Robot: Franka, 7 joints.
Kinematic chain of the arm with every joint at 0, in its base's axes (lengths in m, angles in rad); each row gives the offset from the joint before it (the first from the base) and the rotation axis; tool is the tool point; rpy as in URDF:
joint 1: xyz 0 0 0.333 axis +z
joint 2: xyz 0 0 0 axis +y
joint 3: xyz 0 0 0.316 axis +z
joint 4: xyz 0.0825 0 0 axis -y
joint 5: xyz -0.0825 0 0.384 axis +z
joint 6: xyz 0 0 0 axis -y
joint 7: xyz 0.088 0 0 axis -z
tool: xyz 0 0 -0.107 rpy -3.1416 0 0
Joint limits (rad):
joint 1: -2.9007..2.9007
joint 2: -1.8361..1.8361
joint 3: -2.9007..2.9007
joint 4: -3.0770..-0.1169
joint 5: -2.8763..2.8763
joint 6: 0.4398..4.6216
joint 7: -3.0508..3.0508
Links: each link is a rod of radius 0.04 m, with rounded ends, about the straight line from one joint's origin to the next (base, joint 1, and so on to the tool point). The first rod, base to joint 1, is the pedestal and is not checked.
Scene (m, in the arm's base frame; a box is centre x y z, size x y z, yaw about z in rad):
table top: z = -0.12
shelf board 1: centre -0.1 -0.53 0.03 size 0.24 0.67 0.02 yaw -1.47
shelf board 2: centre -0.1 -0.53 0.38 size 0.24 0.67 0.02 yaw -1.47
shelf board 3: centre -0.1 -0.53 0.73 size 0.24 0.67 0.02 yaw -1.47
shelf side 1: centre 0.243 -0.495 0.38 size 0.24 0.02 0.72 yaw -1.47
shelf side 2: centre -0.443 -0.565 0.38 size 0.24 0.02 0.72 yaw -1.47
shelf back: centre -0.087 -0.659 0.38 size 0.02 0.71 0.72 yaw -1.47
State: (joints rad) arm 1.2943 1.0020 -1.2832 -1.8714 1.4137 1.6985 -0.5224
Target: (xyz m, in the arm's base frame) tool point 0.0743 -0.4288 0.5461
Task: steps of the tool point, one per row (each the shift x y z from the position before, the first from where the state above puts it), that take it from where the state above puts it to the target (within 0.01 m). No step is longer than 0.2 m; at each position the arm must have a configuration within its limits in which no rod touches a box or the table.
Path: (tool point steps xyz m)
1: -0.0152 -0.1656 0.0423
2: -0.0616 -0.1290 0.0710
3: -0.0952 -0.0809 0.0787
4: -0.1166 -0.0677 0.0582
5: -0.1253 -0.0234 0.0349
6: -0.1154 0.0147 0.0113
7: 0.0080 -0.0794 0.0051
8: 0.0080 -0.0785 -0.0051

